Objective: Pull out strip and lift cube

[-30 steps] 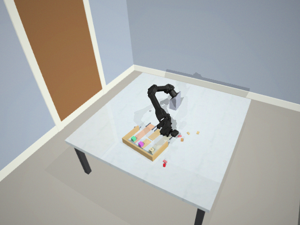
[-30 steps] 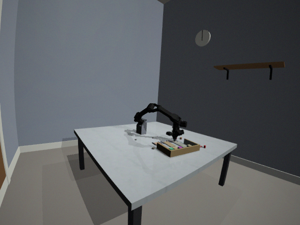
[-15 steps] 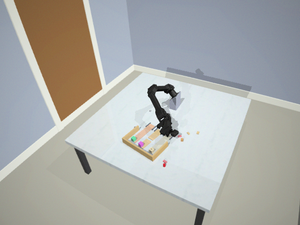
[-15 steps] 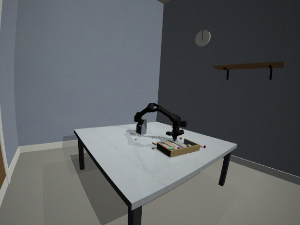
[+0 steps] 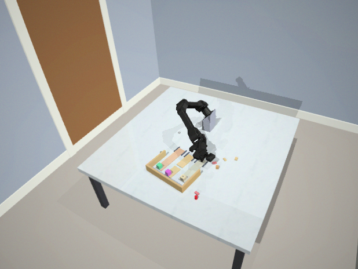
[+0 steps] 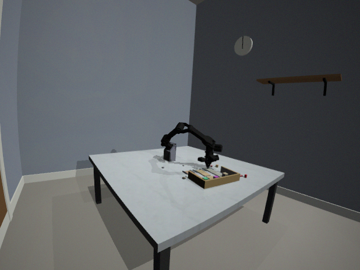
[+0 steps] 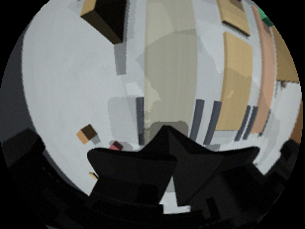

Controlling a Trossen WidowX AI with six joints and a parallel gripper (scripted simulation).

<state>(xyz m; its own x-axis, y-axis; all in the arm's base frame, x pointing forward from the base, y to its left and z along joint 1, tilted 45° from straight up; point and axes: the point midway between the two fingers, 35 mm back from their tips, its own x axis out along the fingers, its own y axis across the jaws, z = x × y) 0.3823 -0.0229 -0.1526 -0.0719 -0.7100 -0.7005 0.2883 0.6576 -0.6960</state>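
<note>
Now: the pale strip 90 mm ahead of my gripper tip and 30 mm to the right of it. From my gripper tip the other things lie so: orange block 120 mm to the left, 10 mm ahead; then labelled cube 200 mm ahead, 60 mm to the right, 10 mm above.
</note>
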